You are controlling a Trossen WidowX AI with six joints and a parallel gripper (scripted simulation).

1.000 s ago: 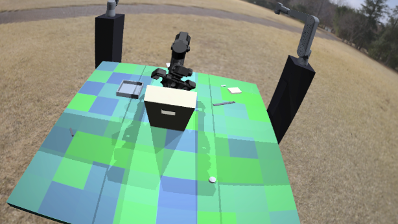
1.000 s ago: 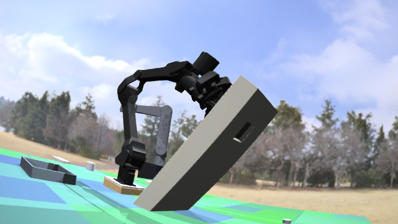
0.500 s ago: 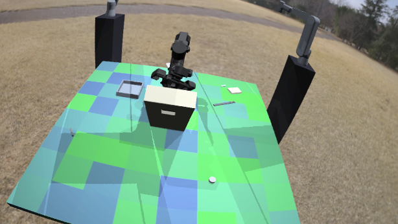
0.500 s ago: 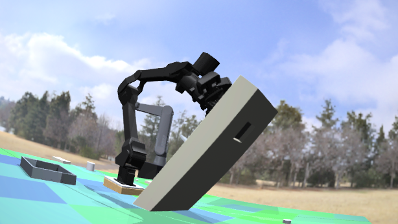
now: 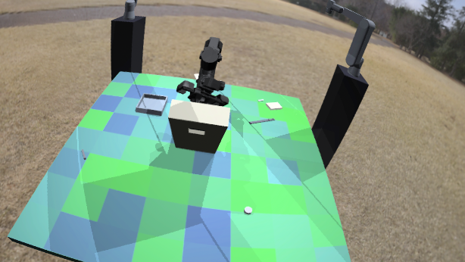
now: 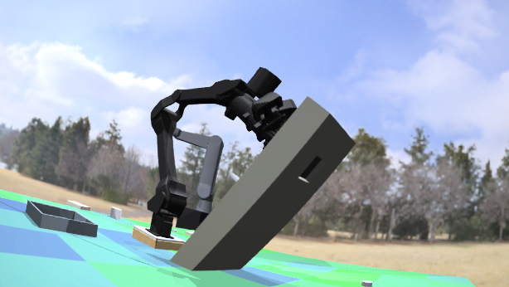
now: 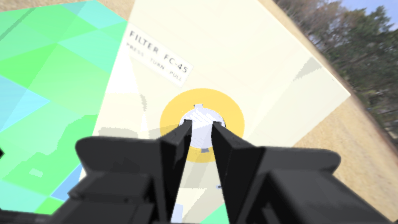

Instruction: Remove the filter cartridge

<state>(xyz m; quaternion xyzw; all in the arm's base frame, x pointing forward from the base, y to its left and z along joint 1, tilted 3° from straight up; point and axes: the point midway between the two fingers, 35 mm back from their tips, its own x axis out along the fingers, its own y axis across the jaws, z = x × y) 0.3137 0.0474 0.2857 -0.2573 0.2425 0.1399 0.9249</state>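
My gripper tip is now 10 mm short of the filter cartridge and 10 mm above it. Also, from my gripper tip: tray (380 mm behind, 340 mm to the right, 270 mm below).
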